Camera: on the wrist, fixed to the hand. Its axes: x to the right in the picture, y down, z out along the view.
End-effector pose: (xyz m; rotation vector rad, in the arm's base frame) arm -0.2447 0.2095 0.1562 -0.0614 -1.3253 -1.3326
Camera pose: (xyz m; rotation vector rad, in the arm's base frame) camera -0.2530 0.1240 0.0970 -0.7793 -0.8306 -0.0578
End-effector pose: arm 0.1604 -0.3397 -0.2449 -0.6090 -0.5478 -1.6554
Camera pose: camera 0.0806 -0.3884 -0.2911 -0.6506 0.0220 -0.2822
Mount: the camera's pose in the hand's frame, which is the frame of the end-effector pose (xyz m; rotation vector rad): 0.0161 -0.0719 -0.0738 0.0310 0.0809 1.4564
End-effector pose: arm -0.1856 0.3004 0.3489 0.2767 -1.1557 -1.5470
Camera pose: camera -0.1838 0.2409 0.2632 -0.4318 -0.9038 -0.2196
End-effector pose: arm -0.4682 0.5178 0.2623 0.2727 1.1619 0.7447
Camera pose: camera -0.5036 0.4627 0.1812 1.1754 0.9147 1.9976
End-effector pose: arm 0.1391 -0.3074 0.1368 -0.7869 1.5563 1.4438
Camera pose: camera 0.1832 -0.3883 0.0880 -0.4892 -2.0779 -2.0643
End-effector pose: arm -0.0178 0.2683 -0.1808 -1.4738 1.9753 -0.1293
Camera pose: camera -0.0022 0.2062 -0.0985 0.2409 2.5732 0.4105
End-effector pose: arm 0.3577 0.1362 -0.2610 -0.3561 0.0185 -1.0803
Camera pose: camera 0.2898 0.0718 -0.3070 -0.1798 0.2880 0.3492
